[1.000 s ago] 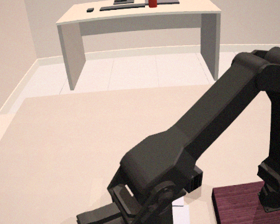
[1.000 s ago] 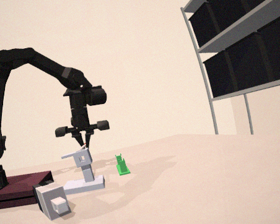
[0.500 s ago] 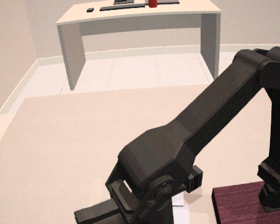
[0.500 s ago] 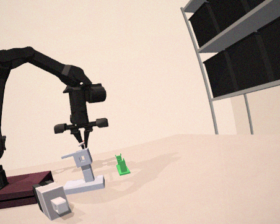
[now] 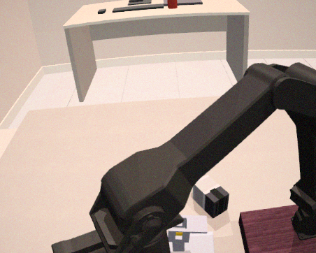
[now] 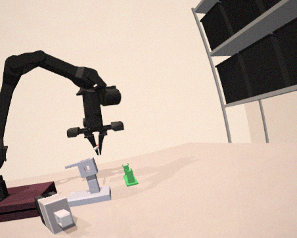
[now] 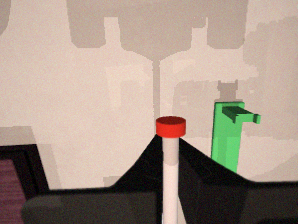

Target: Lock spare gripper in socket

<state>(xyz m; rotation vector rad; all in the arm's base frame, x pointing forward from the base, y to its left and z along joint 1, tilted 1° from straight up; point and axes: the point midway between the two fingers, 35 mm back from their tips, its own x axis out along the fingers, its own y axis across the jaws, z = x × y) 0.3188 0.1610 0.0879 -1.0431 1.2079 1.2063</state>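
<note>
The green bracket lies 7 cm to the right of my gripper tip, 7 cm below it and 7 cm ahead of it. Also, from my gripper tip: spare gripper: 32 cm to the right, 12 cm behind, 6 cm below; then grey mount: 17 cm to the right, 5 cm behind, 4 cm below.
</note>
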